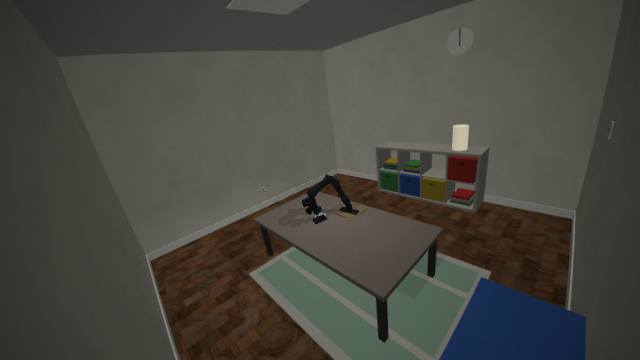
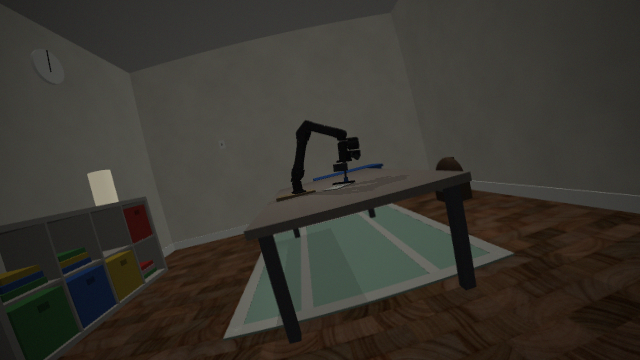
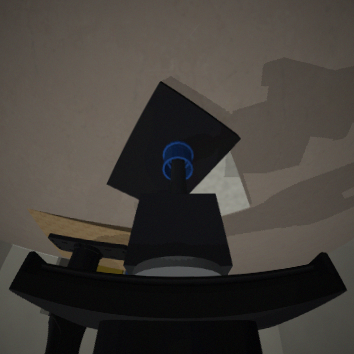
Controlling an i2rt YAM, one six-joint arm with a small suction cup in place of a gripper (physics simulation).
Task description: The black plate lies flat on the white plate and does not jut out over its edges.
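Frame: origin at the arm's base, x ahead, y left, z up, level; centimetres.
Where they show: hand, its tool point: (image 1: 318,219) (image 2: 346,183) (image 3: 177,149); arm's base, origin of its link: (image 1: 349,211) (image 2: 298,192) (image 3: 89,245).
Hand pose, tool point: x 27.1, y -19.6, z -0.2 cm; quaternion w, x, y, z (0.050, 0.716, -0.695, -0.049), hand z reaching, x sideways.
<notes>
Things, the pixels of their top centre, and the offset from my tool point. Level surfaces: height alone.
- black plate, centre of its top: (image 3: 164,169) (image 2: 343,180) (image 1: 319,217) dx -1.0, dy +1.2, dz +2.0 cm
- white plate, centre of its top: (image 3: 193,189) (image 2: 338,186) dx -6.2, dy -2.3, dz -0.2 cm
- table's, height of its surface: dz -0.8 cm
The black plate (image 3: 168,133) (image 1: 319,219) (image 2: 343,182) is a dark square, and it hangs on my suction cup (image 3: 178,165) (image 1: 318,216) (image 2: 343,178). It is held a little above the table top and casts a shadow along its far edge. The white plate (image 3: 221,186) (image 2: 331,188) lies flat on the table under it. Only its right part shows past the black plate's lower right edge. The black plate is turned at an angle to it. The suction cup sits near the middle of the black plate.
The arm's base stands on a wooden board (image 1: 349,211) (image 3: 81,226) (image 2: 295,194) at the table's (image 1: 358,251) far side. A shelf unit (image 1: 429,146) with coloured boxes and a white cylinder (image 1: 460,137) stands by the wall. A blue mat (image 1: 514,322) lies on the floor.
</notes>
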